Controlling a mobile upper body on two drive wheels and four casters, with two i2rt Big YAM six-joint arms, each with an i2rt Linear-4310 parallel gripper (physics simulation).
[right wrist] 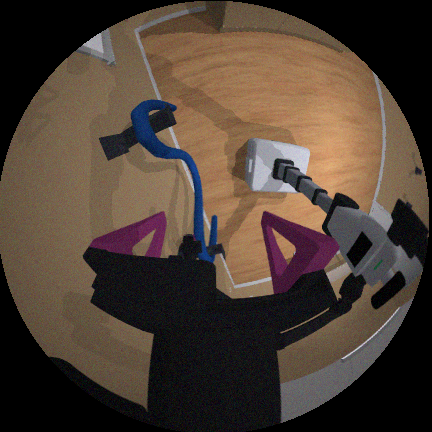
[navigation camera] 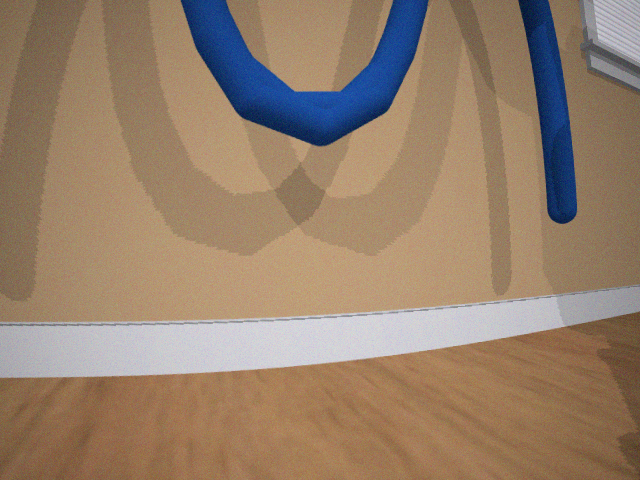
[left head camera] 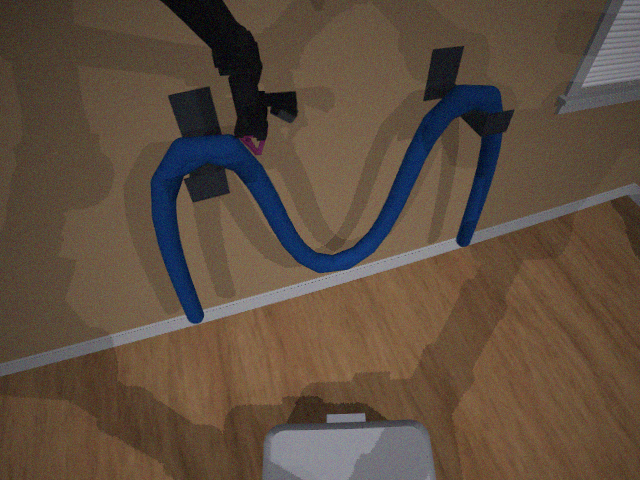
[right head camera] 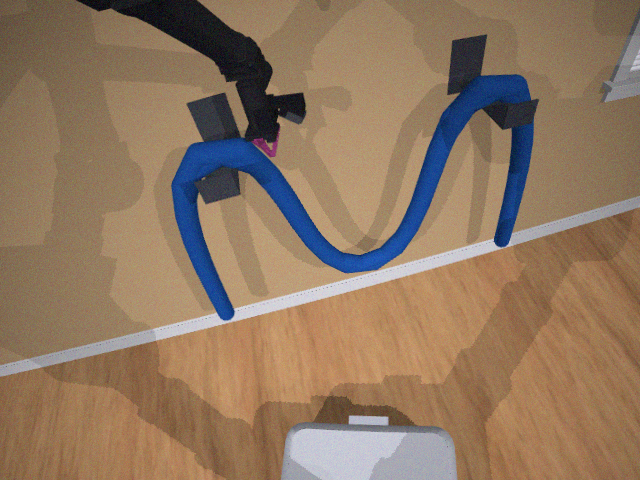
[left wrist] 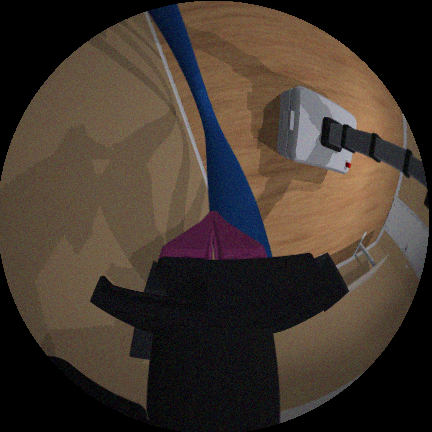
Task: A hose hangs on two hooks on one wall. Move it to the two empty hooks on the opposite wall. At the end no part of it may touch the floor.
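Note:
A blue hose hangs in a W shape over two dark hooks on the tan wall, the left hook and the right hook. Both hose ends hang just above the white baseboard. My left gripper is at the top of the hose next to the left hook. In the left wrist view its purple fingers are shut together with nothing between them, and the hose runs past their right side. My right gripper is open and empty, away from the wall, with the hose far in front of it.
A window is at the upper right of the wall. The white baseboard meets the wood floor. My grey base stands on the floor in front of the wall.

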